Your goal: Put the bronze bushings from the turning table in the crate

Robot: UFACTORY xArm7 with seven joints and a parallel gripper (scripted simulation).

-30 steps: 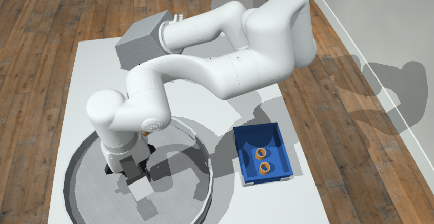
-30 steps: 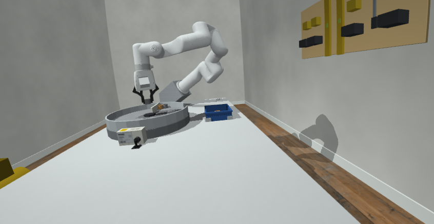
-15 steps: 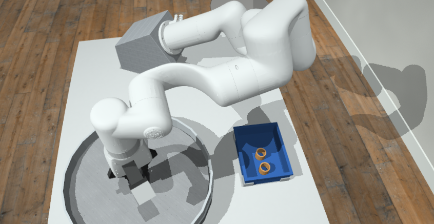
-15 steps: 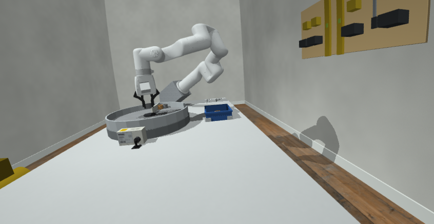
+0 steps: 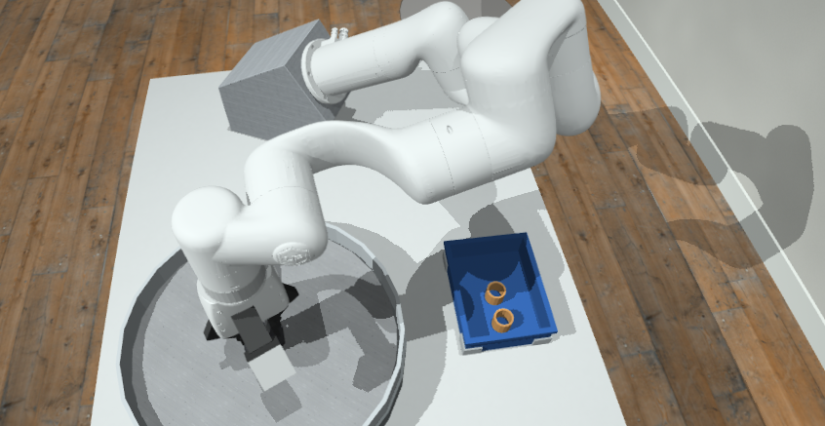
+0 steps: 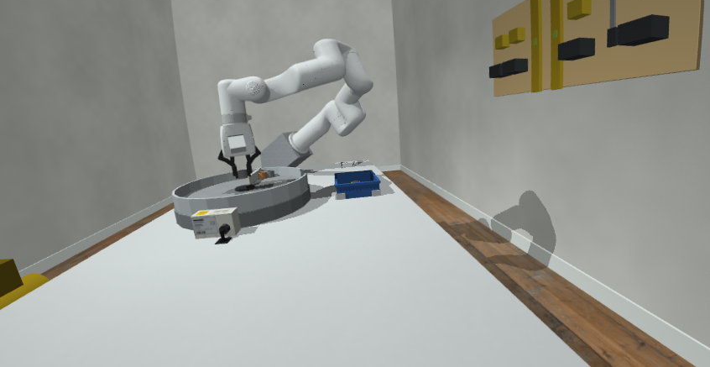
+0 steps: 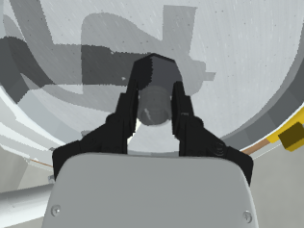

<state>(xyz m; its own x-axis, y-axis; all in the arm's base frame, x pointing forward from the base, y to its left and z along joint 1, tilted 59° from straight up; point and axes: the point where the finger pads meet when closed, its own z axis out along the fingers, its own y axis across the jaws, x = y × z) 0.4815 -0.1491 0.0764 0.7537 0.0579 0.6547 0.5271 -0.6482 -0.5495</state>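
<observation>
Now: hand 1 cm past the turning table, 1 cm to the left of it and 6 cm above it. Also, from my hand: blue crate 13 cm behind, 35 cm to the left, 9 cm below.
</observation>
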